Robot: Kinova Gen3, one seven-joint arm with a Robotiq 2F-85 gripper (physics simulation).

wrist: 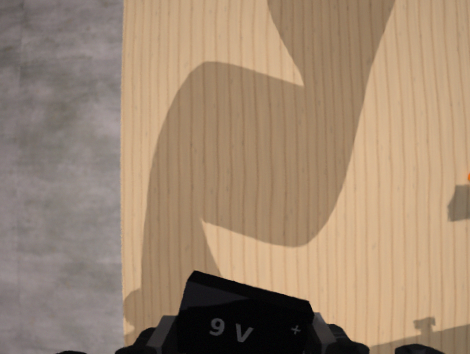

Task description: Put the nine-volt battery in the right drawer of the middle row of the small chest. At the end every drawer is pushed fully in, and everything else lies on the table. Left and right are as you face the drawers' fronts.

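The black nine-volt battery is at the bottom middle of the wrist view, with "9 V" and a plus sign on its upper face. It sits tilted between the fingertips. My gripper is shut on the battery, one finger at its left end and one at its right end, and holds it above the table. The battery's lower part is cut off by the view's bottom edge. The small chest and its drawers do not show in this view.
The wooden table top fills the middle and right, with the arm's large shadow across it. Its left edge runs down the view, with grey floor beyond. Part of a small orange thing shows at the right edge, above a small shadow.
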